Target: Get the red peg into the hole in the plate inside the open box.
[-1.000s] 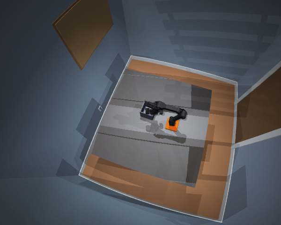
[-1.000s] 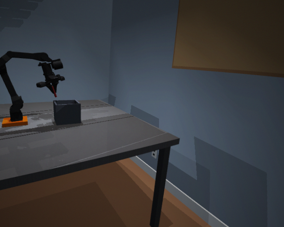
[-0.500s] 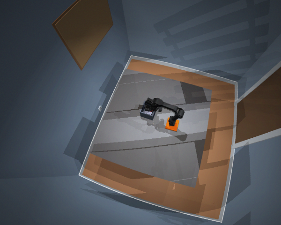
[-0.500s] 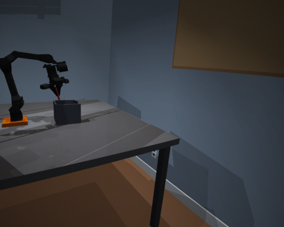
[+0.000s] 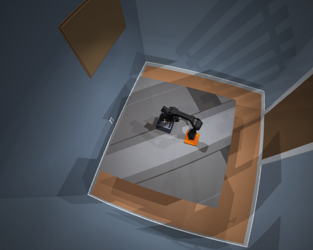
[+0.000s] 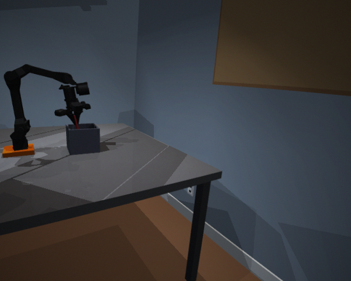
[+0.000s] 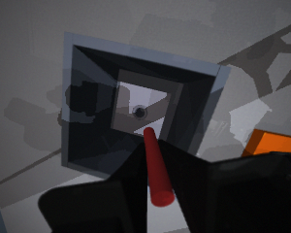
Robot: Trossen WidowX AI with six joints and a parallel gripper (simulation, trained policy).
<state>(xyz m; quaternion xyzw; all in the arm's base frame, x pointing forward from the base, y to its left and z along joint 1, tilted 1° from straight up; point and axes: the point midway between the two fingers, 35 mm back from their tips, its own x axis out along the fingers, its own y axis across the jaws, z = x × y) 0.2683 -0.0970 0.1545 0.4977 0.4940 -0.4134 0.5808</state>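
Right now the plate is 30 mm ahead of my gripper tip, 10 mm to the right of it and 100 mm below it. The rest, counted from my gripper tip: red peg 10 mm above.
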